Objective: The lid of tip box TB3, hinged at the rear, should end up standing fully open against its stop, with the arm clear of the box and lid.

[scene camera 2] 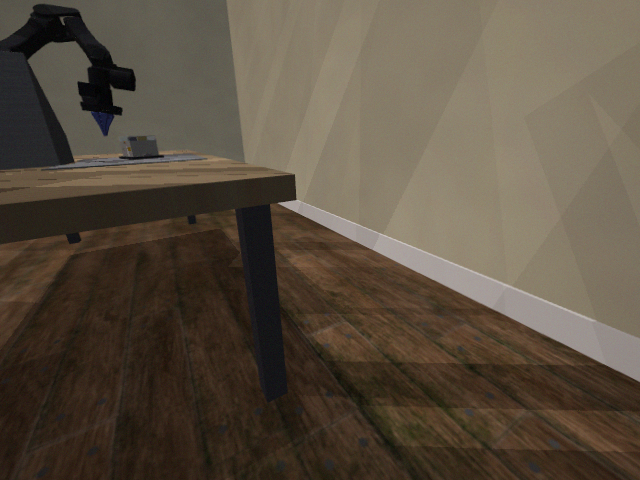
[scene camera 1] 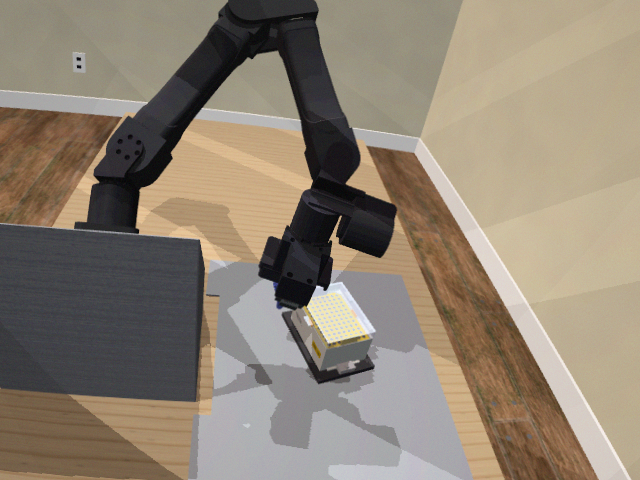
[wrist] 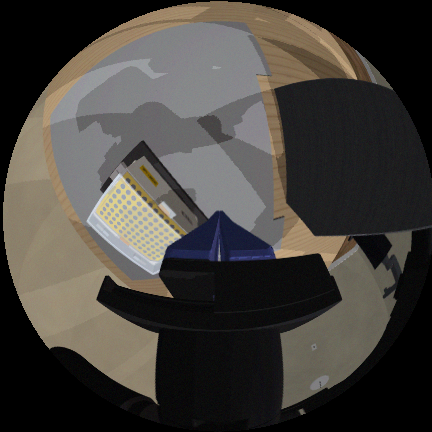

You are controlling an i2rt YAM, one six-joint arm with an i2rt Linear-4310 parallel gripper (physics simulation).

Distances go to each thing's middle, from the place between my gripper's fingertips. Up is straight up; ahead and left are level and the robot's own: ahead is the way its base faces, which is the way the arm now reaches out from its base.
I see my gripper 90 mm short of the tip box lid (scene camera 1: 336,317), 10 mm to the left of it and 10 mm above it.
